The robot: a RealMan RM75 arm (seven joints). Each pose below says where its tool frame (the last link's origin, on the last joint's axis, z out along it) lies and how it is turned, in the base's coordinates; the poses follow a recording.
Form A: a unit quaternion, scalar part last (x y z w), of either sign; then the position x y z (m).
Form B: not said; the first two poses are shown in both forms.
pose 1, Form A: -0.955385 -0.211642 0.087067 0.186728 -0.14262 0.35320 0.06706
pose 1, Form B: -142.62 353.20 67.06 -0.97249 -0.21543 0.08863 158.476
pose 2, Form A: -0.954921 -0.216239 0.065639 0.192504 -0.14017 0.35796 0.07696
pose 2, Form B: -140.17 357.96 76.96 -0.97312 -0.22036 0.06689 157.802
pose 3, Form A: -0.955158 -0.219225 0.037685 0.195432 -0.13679 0.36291 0.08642
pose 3, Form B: -136.79 362.91 86.42 -0.97394 -0.22354 0.03843 157.460
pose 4, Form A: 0.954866 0.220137 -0.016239 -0.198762 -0.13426 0.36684 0.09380
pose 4, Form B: -134.26 366.84 93.80 -0.97431 -0.22462 0.01657 157.071
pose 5, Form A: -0.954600 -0.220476 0.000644 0.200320 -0.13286 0.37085 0.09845
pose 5, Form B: -132.86 370.85 98.45 -0.97435 -0.22504 0.00066 156.889
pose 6, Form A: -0.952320 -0.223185 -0.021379 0.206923 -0.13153 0.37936 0.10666
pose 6, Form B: -131.53 379.36 106.66 -0.97339 -0.22812 -0.02185 156.116
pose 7, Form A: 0.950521 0.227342 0.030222 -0.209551 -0.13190 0.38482 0.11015
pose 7, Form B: -131.90 384.82 110.15 -0.97210 -0.23250 -0.03091 155.808
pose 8, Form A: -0.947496 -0.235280 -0.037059 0.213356 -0.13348 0.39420 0.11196
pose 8, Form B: -133.48 394.20 111.96 -0.96983 -0.24083 -0.03793 155.362
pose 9, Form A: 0.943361 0.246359 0.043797 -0.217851 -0.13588 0.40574 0.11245
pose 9, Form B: -135.88 405.74 112.45 -0.96658 -0.25242 -0.04487 154.834
